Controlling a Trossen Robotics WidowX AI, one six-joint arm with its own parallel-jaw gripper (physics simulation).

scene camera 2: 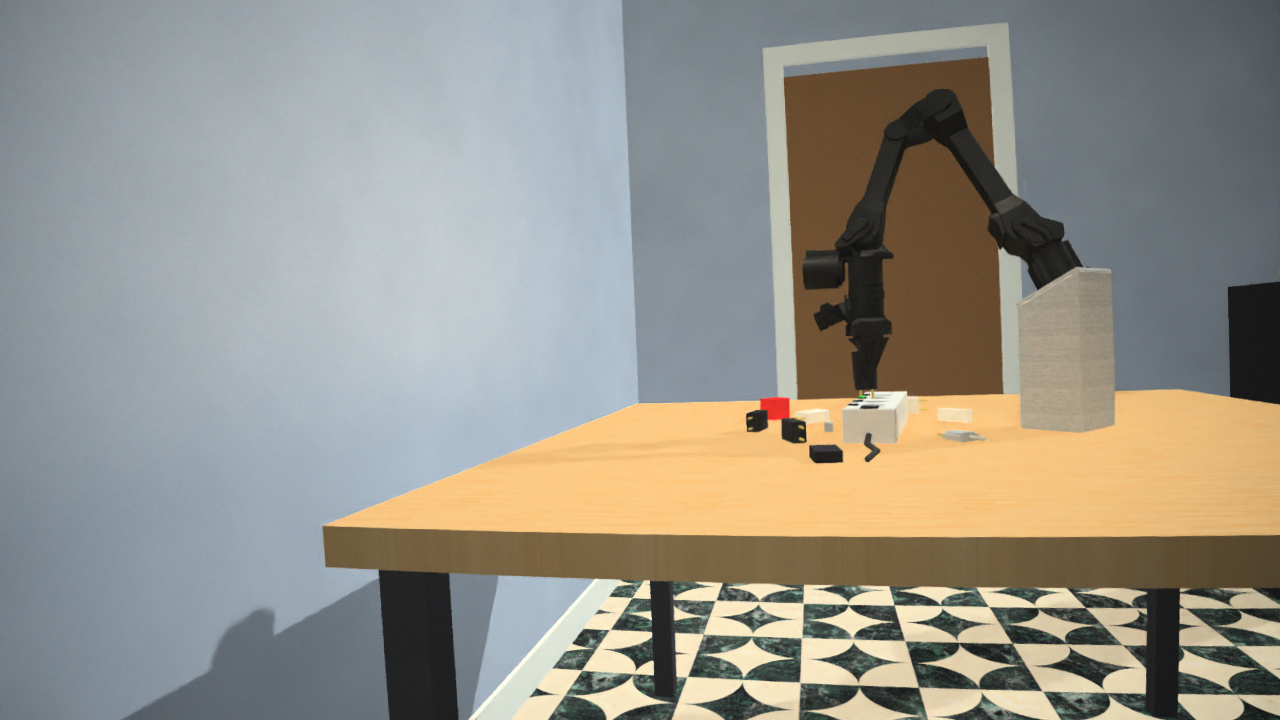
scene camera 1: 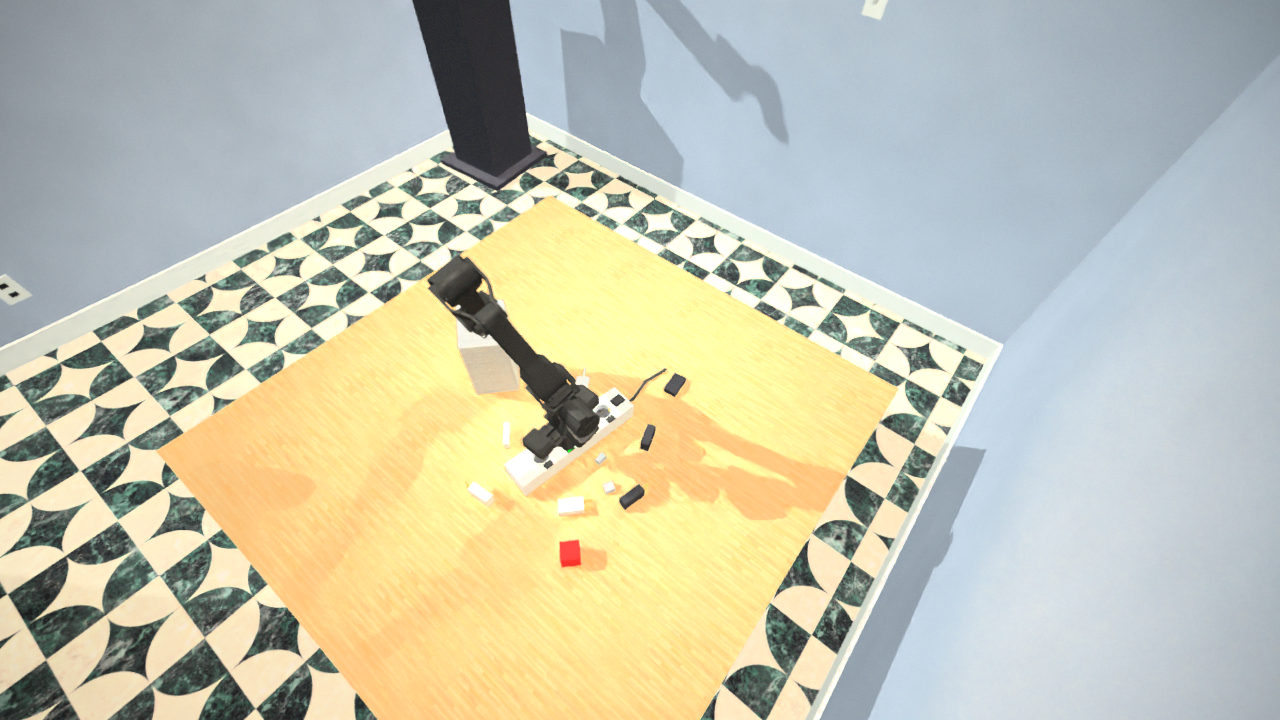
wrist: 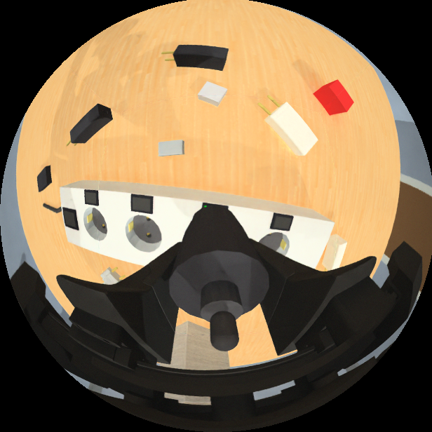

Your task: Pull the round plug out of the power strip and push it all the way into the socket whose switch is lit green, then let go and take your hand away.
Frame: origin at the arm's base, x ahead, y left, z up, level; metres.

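Seen in the pictures: gripper, fingertip midpoint: (scene camera 2: 868,378) (scene camera 1: 565,438); arm's base, origin of the base link: (scene camera 2: 1064,283).
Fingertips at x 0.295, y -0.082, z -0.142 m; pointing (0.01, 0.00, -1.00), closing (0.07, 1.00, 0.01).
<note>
Pixels of each thing's top centre, then the offset from my fingertips to it. "*": a spot on its surface instead.
- green-lit switch, surface spot: (scene camera 2: 861,395) (scene camera 1: 570,447) * dz -0.028, dx +0.013, dy -0.001 m
- white adapter, middle of its top: (scene camera 2: 808,411) (scene camera 1: 575,504) dz -0.061, dx +0.096, dy -0.094 m
- red cube, middle of its top: (scene camera 2: 774,398) (scene camera 1: 569,550) dz -0.043, dx +0.154, dy -0.185 m
- grey plug, middle of its top: (scene camera 2: 955,430) (scene camera 1: 581,384) dz -0.070, dx -0.095, dy +0.178 m
My gripper (scene camera 1: 562,440) (scene camera 2: 864,383) (wrist: 214,246) points straight down over the white power strip (scene camera 1: 528,474) (scene camera 2: 872,425) (wrist: 172,217) and is shut on the round black plug (wrist: 214,232). Gold pins (scene camera 2: 872,393) show under the fingertips, just above the strip's top. The green-lit switch (scene camera 1: 570,450) (scene camera 2: 861,395) shows in both scene views; in the wrist view the plug covers nearly all of it, leaving a dark edge with a green speck. The socket beside that switch is hidden under the plug, so I cannot tell whether the pins touch it. Empty sockets (wrist: 143,233) (wrist: 95,224) lie left of the plug and one (wrist: 275,243) right.
Black adapters (scene camera 1: 648,437) (scene camera 1: 631,496) (scene camera 1: 674,384), a white adapter (scene camera 1: 571,505) (wrist: 291,129), small pale blocks (wrist: 212,93) (wrist: 171,148) and a red cube (scene camera 1: 570,553) (scene camera 2: 775,407) (wrist: 334,97) lie around the strip. A grey plug (scene camera 2: 960,435) lies near the pedestal (scene camera 1: 490,368) (scene camera 2: 1065,358).
</note>
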